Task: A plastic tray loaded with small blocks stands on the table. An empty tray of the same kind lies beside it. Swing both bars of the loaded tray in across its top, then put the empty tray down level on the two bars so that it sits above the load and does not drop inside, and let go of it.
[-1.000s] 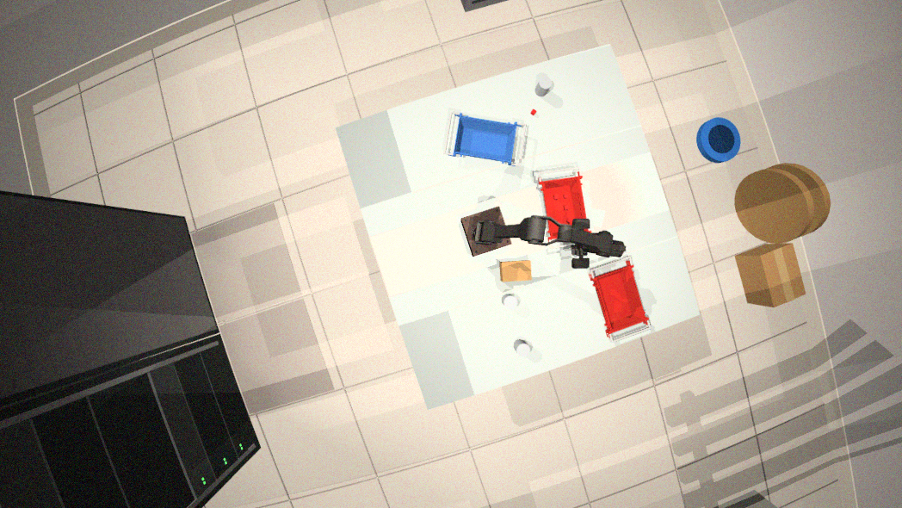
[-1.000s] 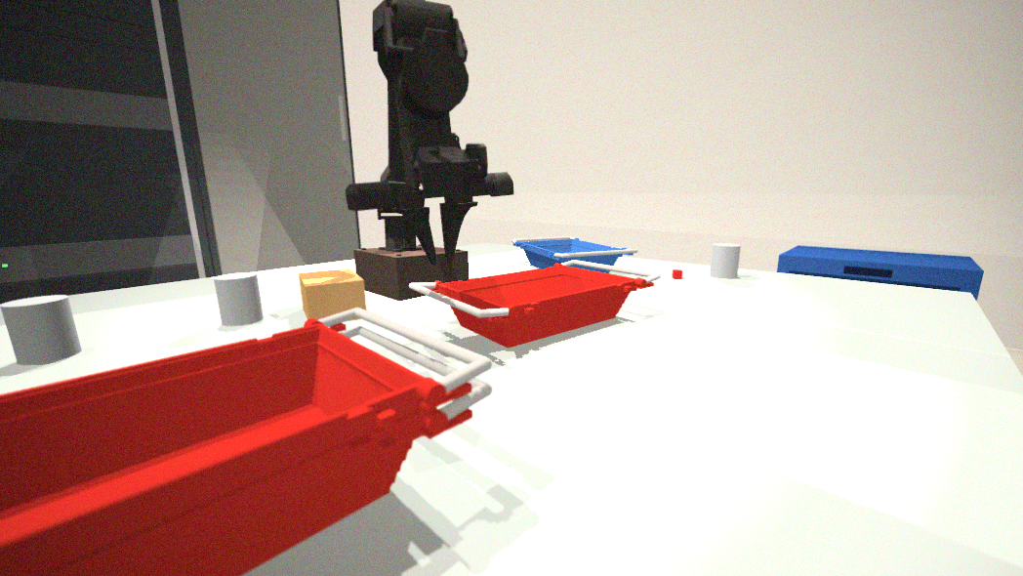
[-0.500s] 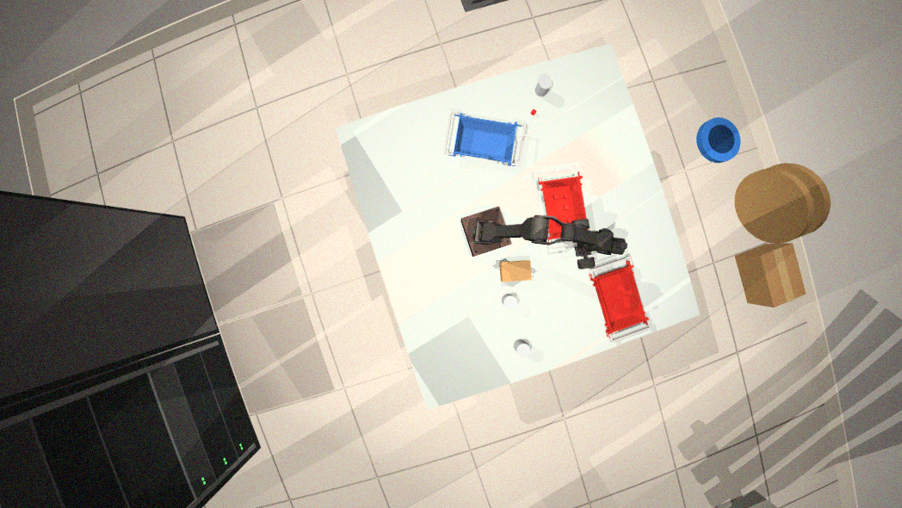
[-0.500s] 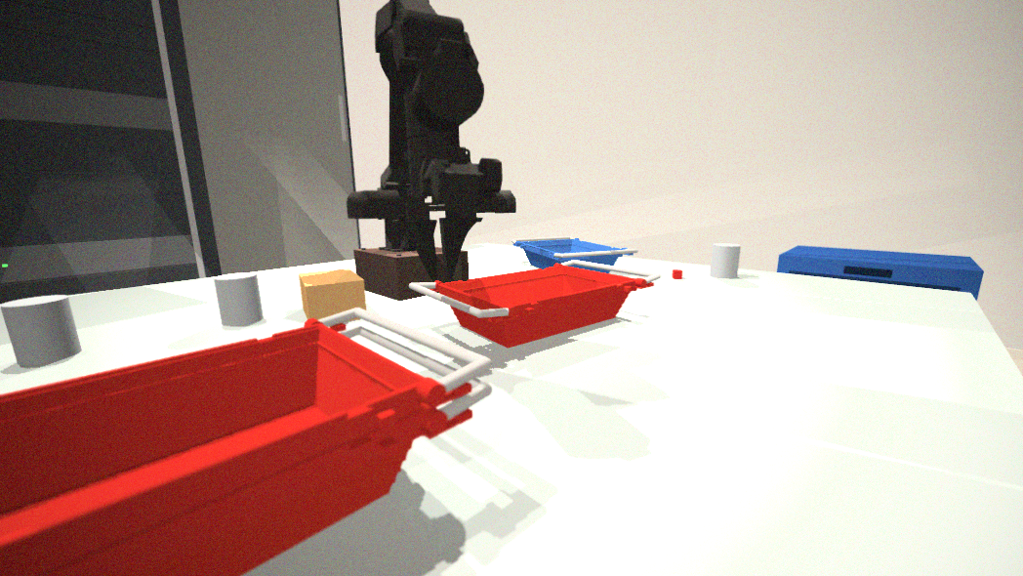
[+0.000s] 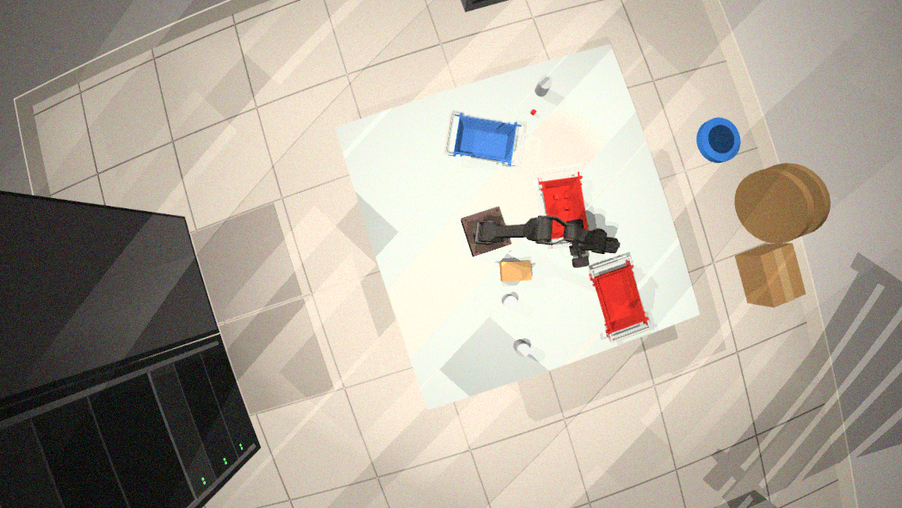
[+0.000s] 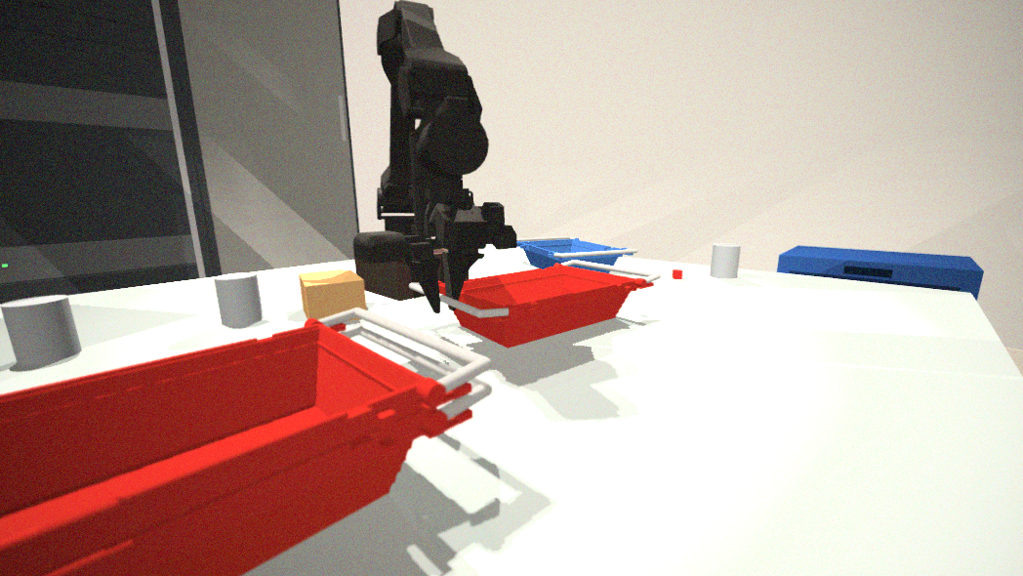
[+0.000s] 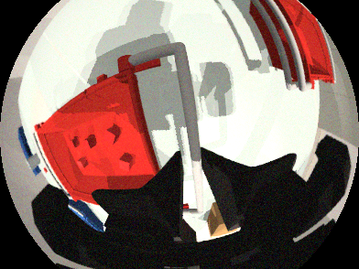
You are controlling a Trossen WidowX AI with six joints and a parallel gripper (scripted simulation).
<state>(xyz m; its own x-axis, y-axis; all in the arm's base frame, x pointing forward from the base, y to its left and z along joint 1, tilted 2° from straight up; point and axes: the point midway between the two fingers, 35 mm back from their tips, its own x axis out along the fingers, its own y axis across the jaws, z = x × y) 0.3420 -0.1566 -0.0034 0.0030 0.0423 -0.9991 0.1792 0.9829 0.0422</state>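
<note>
My gripper tip is 530 mm to the right of the blue tray and 190 mm past it. Also, from my gripper tip: tan block: 250 mm behind, 30 mm to the right, 10 mm below; red cube: 590 mm to the left, 60 mm ahead, 30 mm below.
</note>
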